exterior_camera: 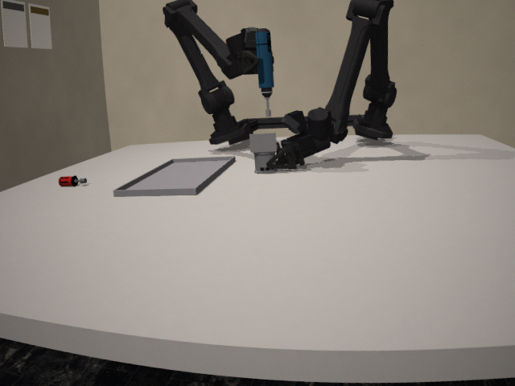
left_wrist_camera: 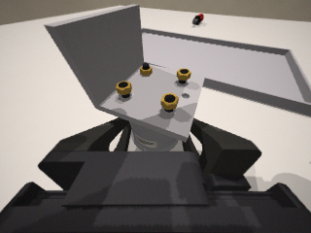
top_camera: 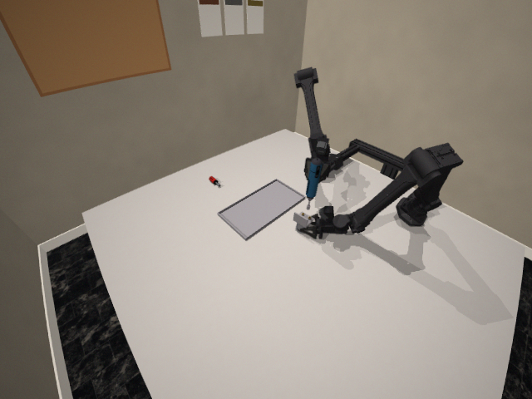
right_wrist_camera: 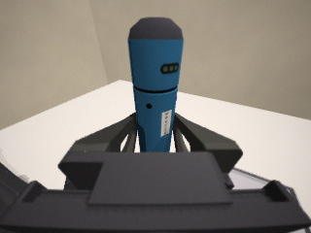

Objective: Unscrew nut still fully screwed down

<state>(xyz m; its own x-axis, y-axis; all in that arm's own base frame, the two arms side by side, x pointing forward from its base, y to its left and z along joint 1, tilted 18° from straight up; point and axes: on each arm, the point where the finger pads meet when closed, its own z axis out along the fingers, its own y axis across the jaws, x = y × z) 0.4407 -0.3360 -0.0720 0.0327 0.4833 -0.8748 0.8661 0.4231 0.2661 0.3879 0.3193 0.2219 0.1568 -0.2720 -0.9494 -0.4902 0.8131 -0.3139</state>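
Right now the joint module is 1 cm above my left hand. From my left hand the other things lie so: short red-handled tool: 57 cm to the right, 9 cm ahead, 1 cm below; l-shaped bracket: 5 cm above; grey tray: 24 cm to the right, 3 cm ahead, 2 cm below.
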